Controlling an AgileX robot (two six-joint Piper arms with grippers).
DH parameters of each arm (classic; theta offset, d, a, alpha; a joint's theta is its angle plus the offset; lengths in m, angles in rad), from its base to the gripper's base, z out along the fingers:
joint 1: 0 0.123 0 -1.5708
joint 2: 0.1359 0 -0.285 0
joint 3: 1.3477 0 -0.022 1.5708
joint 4: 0 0.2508 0 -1.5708
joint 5: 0 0 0.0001 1.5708
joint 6: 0 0.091 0 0
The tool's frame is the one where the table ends.
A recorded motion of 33 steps. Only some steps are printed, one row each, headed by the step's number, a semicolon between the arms.
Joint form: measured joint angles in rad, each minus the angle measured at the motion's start. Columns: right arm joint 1, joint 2, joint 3, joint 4, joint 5, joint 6; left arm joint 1, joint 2, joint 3, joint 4, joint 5, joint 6.
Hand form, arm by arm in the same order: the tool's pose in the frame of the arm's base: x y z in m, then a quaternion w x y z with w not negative. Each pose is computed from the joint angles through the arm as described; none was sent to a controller.
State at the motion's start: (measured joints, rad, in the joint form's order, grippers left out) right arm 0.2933 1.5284 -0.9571 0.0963 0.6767 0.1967; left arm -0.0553 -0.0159 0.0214 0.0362 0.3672 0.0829
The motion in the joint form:
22: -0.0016 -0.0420 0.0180 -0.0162 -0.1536 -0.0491; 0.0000 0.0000 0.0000 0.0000 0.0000 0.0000
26: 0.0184 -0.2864 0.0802 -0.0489 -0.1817 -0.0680; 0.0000 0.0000 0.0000 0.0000 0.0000 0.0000
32: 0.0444 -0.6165 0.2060 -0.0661 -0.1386 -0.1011; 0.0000 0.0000 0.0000 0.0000 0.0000 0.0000
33: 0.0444 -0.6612 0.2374 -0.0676 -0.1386 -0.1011; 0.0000 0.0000 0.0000 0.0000 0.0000 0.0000
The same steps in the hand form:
22: 0.2859 0.0896 0.2403 0.27604 -0.04151 0.95588 0.09153; 0.0525 -0.0017 0.1738 0.59895 0.06487 0.79781 0.02359
26: 0.2446 0.0810 0.2915 0.37493 -0.06939 0.91871 0.10285; 0.0525 -0.0017 0.1738 0.59895 0.06487 0.79781 0.02359
32: 0.1730 0.0622 0.3211 0.44778 -0.09925 0.88157 0.11171; 0.0525 -0.0017 0.1738 0.59895 0.06487 0.79781 0.02359
33: 0.1633 0.0588 0.3188 0.45366 -0.09935 0.87846 0.11240; 0.0525 -0.0017 0.1738 0.59895 0.06487 0.79781 0.02359

